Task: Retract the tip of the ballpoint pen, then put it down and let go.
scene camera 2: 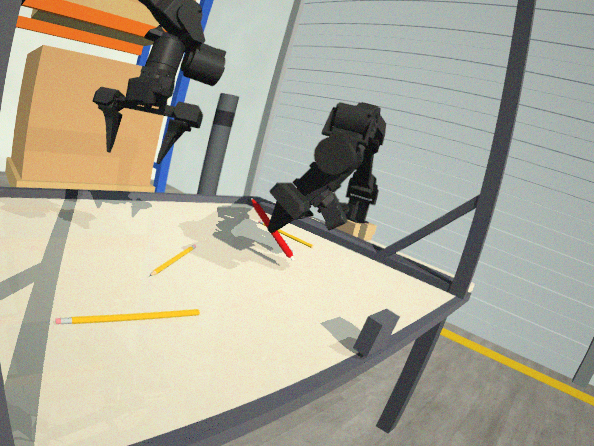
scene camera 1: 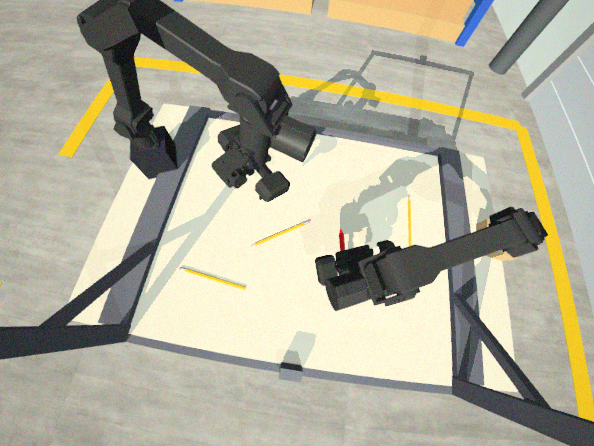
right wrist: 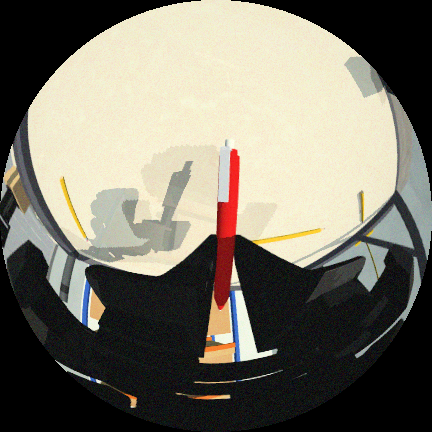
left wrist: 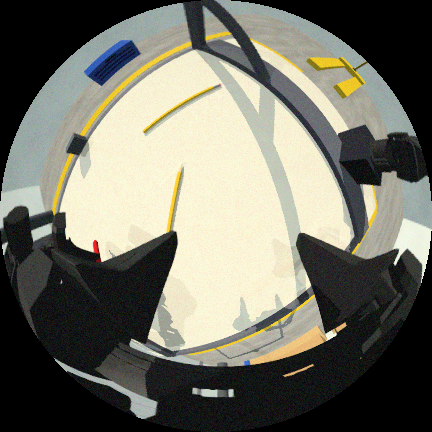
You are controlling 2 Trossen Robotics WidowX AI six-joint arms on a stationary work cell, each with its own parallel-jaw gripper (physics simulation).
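Frame: origin at the left arm's base, x ahead, y left, z up, level; millimetres.
Seen in the pictures: left gripper, fingertip midpoint: (scene camera 2: 132, 157) (scene camera 1: 250, 184) (left wrist: 240, 238); right gripper, fingertip midpoint: (scene camera 2: 270, 230) (scene camera 1: 342, 252) (right wrist: 224, 240) (left wrist: 99, 258); left arm's base, origin of the base link: (scene camera 1: 147, 141) (left wrist: 375, 154); right arm's base, origin of the base link: (scene camera 2: 354, 219).
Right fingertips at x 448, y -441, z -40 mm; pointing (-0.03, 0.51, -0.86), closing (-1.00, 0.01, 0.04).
Note:
Offsets run from my right fingertips to a thing's top centre. "*": to the spot under its first point. Level surfaces: height alone.
The ballpoint pen (scene camera 1: 342, 241) (scene camera 2: 283, 243) (left wrist: 96, 250) (right wrist: 228, 215) is red with a white clip and a white push button. My right gripper (scene camera 2: 273, 230) (right wrist: 224, 240) is shut on its barrel and holds it tilted above the table. In the right wrist view the button end points away from the gripper, and the tapered tip end lies back between the fingers. Whether the small writing point sticks out is too small to tell. My left gripper (scene camera 2: 134, 157) (left wrist: 240, 238) is open and empty, high above the table, well apart from the pen.
Three yellow pencils lie on the table @[dz -67 mm] (scene camera 1: 300, 300): one near the middle (scene camera 1: 281, 233) (scene camera 2: 172, 261), one towards the lower left (scene camera 1: 212, 278) (scene camera 2: 127, 317), and one near the right edge @[* dx +261, dy +51, dz -59 mm] (scene camera 1: 410, 220) (scene camera 2: 297, 238). A dark block @[dx -199, dy -233, dz -9 mm] (scene camera 1: 291, 371) (scene camera 2: 376, 332) stands at the table's edge.

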